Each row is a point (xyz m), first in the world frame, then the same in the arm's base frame.
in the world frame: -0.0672 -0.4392 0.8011
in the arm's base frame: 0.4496 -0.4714 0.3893
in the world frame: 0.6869 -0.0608 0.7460
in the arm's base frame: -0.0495 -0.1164 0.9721
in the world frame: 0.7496 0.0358 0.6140
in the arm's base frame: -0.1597 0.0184 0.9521
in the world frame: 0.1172 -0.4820 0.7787
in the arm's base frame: 0.4606 -0.3621 0.5451
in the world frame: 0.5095 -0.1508 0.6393
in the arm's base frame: 0.0647 -0.0944 0.7787
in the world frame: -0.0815 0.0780 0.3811
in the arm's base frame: -0.0724 -0.1638 0.1119
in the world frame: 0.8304 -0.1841 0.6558
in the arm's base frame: 0.0452 0.0425 1.0707
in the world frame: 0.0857 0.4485 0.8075
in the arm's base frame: -0.4504 -0.5025 0.4110
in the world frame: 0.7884 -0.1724 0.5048
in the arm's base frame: 0.0354 0.1549 0.9613
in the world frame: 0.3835 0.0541 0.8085
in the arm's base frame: -0.1107 -0.3236 0.7222
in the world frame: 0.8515 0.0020 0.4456
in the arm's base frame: -0.1490 0.2173 0.9658
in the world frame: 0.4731 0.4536 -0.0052
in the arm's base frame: -0.5474 0.3914 0.3648
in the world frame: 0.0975 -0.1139 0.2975
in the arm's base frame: 0.0843 0.0130 0.2533
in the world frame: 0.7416 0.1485 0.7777
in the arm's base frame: -0.2638 -0.1417 1.0078
